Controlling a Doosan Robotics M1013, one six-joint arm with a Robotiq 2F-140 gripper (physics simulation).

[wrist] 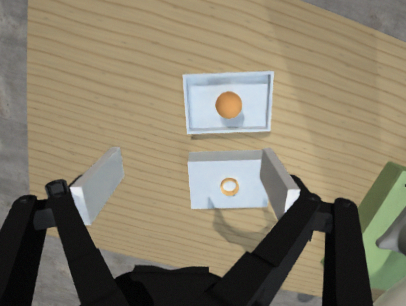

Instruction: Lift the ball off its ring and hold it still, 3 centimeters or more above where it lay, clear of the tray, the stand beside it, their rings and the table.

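Frame: origin at the arm's base, x right, y ahead, z up, level; millimetres.
Seen in the pictures: gripper, between the fingertips: (191, 162).
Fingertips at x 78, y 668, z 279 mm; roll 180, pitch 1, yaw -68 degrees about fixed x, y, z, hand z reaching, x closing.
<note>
A point is followed by its place in that frame.
An orange ball (228, 105) {x 98, y 617, z 11 mm} sits inside a pale blue-white tray (185, 107) {x 53, y 696, z -28 mm} with low walls, in the upper middle of the wrist view. The ring under the ball is hidden by it. Below the tray in the view stands a pale block-like stand (203, 192) {x -117, y 584, z 2 mm}, with an orange ring (229, 186) {x -77, y 533, z 2 mm} lying on its top. My gripper (191, 162) {x 78, y 668, z 279 mm} is open, with nothing between its fingers. Its fingers are wide apart, above the table and nearer the stand than the ball. The right finger overlaps the stand's right edge in the view. The ball lies beyond the fingertips, toward the top.
The wooden table (100, 75) {x 42, y 901, z -57 mm} carries the tray and the stand, which are separated by a narrow gap. A green block-shaped object (377, 220) {x -22, y 131, z 4 mm} with a grey part on it is at the right edge. Grey floor (12, 100) shows past the table's left edge.
</note>
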